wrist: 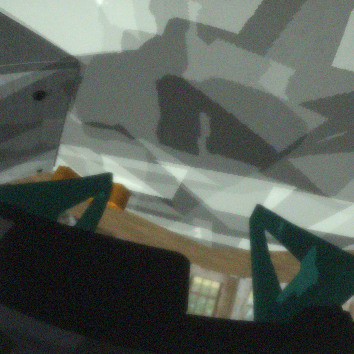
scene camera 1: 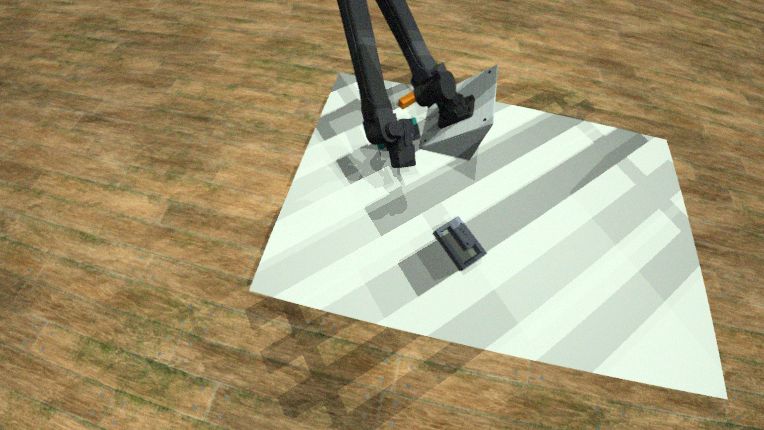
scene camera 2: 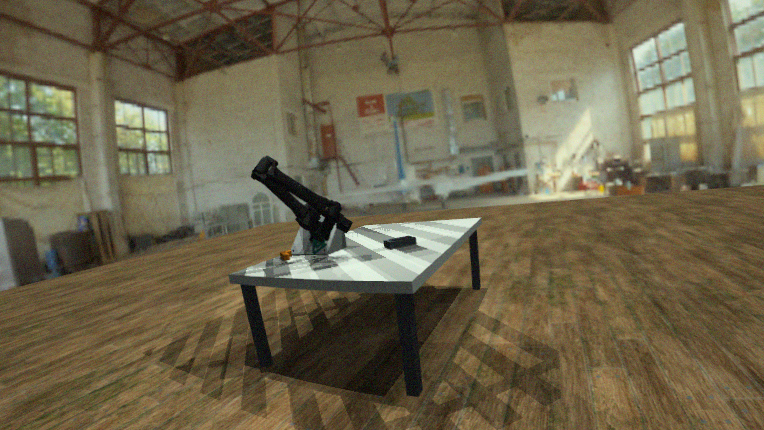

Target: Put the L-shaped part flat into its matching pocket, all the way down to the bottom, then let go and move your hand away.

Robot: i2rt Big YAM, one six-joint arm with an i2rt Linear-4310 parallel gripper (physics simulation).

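Seen in the pictures: gripper, fingertip midpoint: (wrist: 183, 196) (scene camera 2: 314, 250); arm's base at its link origin: (scene camera 1: 456, 113).
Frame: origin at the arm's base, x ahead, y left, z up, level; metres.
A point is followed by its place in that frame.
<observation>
The orange part (scene camera 1: 407, 99) {x -0.097, y -0.183, z -0.072 m} (scene camera 2: 285, 255) {x -0.085, y -0.208, z -0.076 m} (wrist: 120, 196) {x -0.078, y -0.201, z -0.086 m} lies on the table near the arm's base, partly hidden by the arm in scene camera 1 and by a finger in the wrist view; its L shape cannot be made out fully. The dark grey block (scene camera 1: 466, 236) {x 0.399, y 0.099, z -0.066 m} (scene camera 2: 399, 242) {x 0.438, y 0.039, z -0.075 m} with recessed openings lies apart from it, farther out on the table. Which opening matches the L cannot be told. My gripper (scene camera 1: 397, 133) {x 0.099, y -0.193, z -0.056 m} (scene camera 2: 319, 246) {x 0.099, y -0.193, z -0.056 m} (wrist: 183, 196) {x 0.099, y -0.193, z -0.056 m} has green fingers, wide open and empty, low over the table beside the base. The orange part is outside the fingers, beyond the left one in the wrist view.
The grey angled base bracket (scene camera 1: 483, 101) {x -0.007, y 0.064, z 0.063 m} (scene camera 2: 301, 243) {x -0.100, y -0.047, z -0.047 m} (wrist: 32, 122) {x 0.031, y -0.078, z -0.076 m} stands close beside the gripper and the orange part. The white table (scene camera 1: 662, 331) {x 0.537, y 0.735, z -0.102 m} (scene camera 2: 320, 284) {x 0.336, y -0.494, z -0.121 m} has striped shadows across it. The orange part is near one table edge.
</observation>
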